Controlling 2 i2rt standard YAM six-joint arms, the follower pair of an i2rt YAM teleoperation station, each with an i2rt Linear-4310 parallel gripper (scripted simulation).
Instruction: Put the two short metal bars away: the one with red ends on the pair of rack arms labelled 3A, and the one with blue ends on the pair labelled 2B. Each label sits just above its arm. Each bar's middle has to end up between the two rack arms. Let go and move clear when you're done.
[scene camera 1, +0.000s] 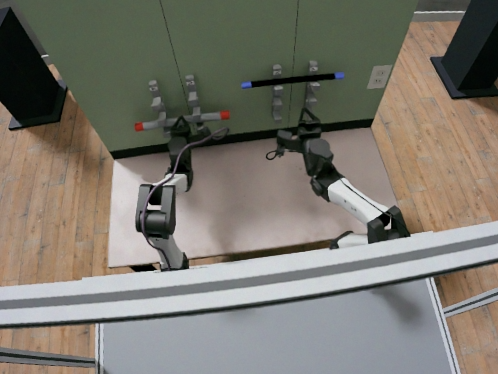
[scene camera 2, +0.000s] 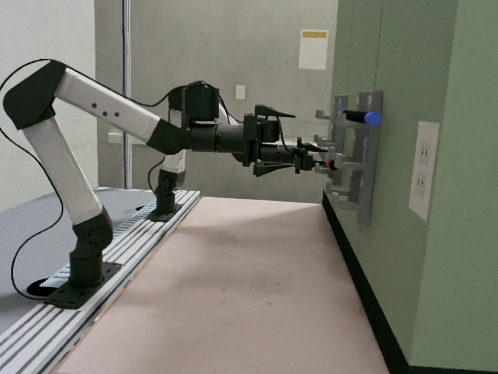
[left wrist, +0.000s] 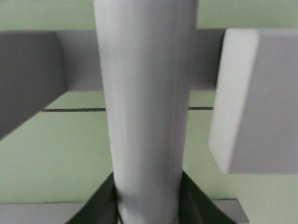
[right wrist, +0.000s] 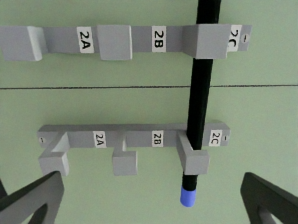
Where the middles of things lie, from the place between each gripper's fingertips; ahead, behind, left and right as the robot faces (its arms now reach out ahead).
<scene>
The red-ended grey bar (left wrist: 146, 60) lies right at my left hand. Also, from my left hand: outlet plate (scene camera 2: 427, 131) (40 mm ahead, 720 mm to the right, 80 mm above).
My right hand is 31 cm to the left of the outlet plate and 16 cm short of it. The rest, counted from my right hand: red-ended grey bar: 40 cm to the left, 12 cm ahead, 8 cm below.
</scene>
